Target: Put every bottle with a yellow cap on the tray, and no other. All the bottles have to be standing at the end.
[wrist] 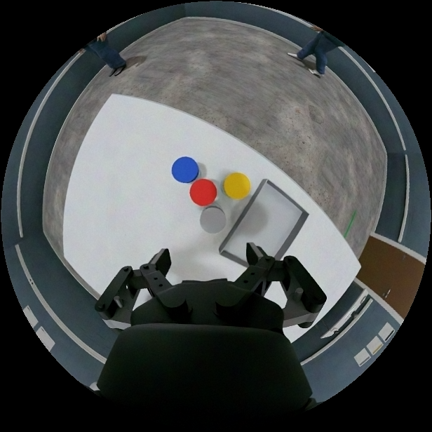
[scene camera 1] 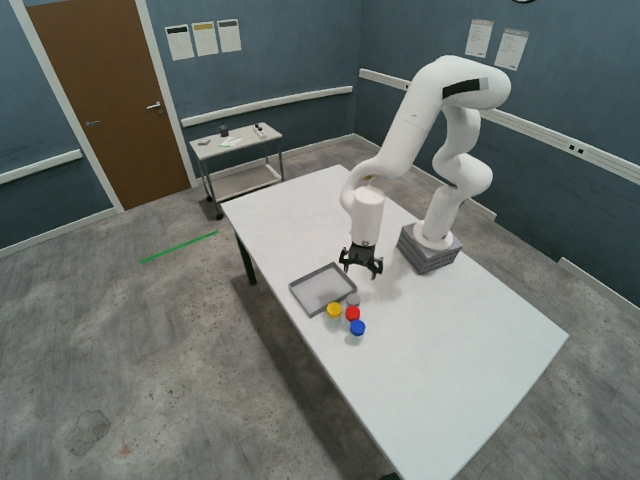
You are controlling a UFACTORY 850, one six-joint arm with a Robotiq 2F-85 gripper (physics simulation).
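Observation:
A clear bottle with a yellow cap [scene camera 1: 334, 310] [wrist: 237, 186] stands on the table close beside the grey tray [scene camera 1: 301, 303] [wrist: 239, 224]. A red-capped bottle [scene camera 1: 353, 313] [wrist: 203, 192] stands beside it, with a blue-capped bottle [scene camera 1: 357, 327] [wrist: 185, 169] on one side and a grey-capped bottle [scene camera 1: 353, 299] [wrist: 213, 219] on the other. All of them stand upright, outside the tray. The tray holds no bottle. My gripper [scene camera 1: 359, 272] [wrist: 207, 253] is open and empty, pointing down, above the table, on the robot-base side of the bottles and tray.
The white table [scene camera 1: 439, 372] [wrist: 120, 175] carries the robot's grey base block [scene camera 1: 431, 260]. A small trolley [scene camera 1: 242, 146] stands by the wall beyond the table. Two people's legs [wrist: 107, 54] [wrist: 316, 54] show on the floor past the table in the wrist view.

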